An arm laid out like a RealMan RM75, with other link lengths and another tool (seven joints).
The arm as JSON. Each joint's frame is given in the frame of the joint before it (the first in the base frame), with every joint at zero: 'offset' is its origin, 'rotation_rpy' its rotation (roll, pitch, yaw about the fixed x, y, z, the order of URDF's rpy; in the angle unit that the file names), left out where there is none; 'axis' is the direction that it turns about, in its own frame. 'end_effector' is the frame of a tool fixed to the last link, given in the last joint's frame.
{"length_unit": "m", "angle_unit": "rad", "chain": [
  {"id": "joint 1", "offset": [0.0, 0.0, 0.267], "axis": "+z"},
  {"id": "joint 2", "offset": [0.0, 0.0, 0.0], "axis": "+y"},
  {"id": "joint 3", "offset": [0.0, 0.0, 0.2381], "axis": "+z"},
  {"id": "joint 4", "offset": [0.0, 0.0, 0.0], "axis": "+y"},
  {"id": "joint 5", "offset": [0.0, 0.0, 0.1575], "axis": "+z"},
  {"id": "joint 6", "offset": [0.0, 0.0, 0.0], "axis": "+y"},
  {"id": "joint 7", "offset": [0.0, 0.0, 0.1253], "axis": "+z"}
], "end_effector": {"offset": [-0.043, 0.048, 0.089], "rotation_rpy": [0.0, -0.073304, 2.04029]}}
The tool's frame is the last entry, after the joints.
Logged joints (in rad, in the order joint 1, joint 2, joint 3, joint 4, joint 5, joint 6, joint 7), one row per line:
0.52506, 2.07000, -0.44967, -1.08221, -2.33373, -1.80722, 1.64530
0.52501, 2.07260, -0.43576, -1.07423, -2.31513, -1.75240, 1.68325
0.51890, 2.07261, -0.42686, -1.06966, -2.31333, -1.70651, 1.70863
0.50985, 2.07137, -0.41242, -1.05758, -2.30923, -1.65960, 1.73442
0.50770, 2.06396, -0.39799, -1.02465, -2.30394, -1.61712, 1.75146
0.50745, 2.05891, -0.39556, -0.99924, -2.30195, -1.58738, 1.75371
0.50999, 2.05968, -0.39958, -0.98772, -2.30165, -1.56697, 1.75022
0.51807, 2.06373, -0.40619, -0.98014, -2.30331, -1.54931, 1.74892
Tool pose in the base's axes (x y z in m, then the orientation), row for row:
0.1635, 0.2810, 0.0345, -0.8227, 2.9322, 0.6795
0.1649, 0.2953, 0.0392, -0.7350, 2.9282, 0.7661
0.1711, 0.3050, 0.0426, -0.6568, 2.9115, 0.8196
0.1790, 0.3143, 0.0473, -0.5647, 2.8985, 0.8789
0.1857, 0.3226, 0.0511, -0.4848, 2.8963, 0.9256
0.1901, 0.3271, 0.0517, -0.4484, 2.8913, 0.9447
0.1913, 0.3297, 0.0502, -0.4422, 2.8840, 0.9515
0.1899, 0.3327, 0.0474, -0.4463, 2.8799, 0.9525
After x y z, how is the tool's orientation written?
As a rotation vector, in radians.
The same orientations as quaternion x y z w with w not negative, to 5 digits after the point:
-0.26364, 0.93966, 0.21775, 0.01064
-0.23595, 0.94003, 0.24594, 0.01344
-0.21215, 0.94041, 0.26473, 0.02322
-0.18320, 0.94033, 0.28513, 0.03028
-0.15738, 0.94020, 0.30047, 0.03128
-0.14576, 0.93986, 0.30709, 0.03349
-0.14399, 0.93912, 0.30984, 0.03632
-0.14546, 0.93864, 0.31044, 0.03779

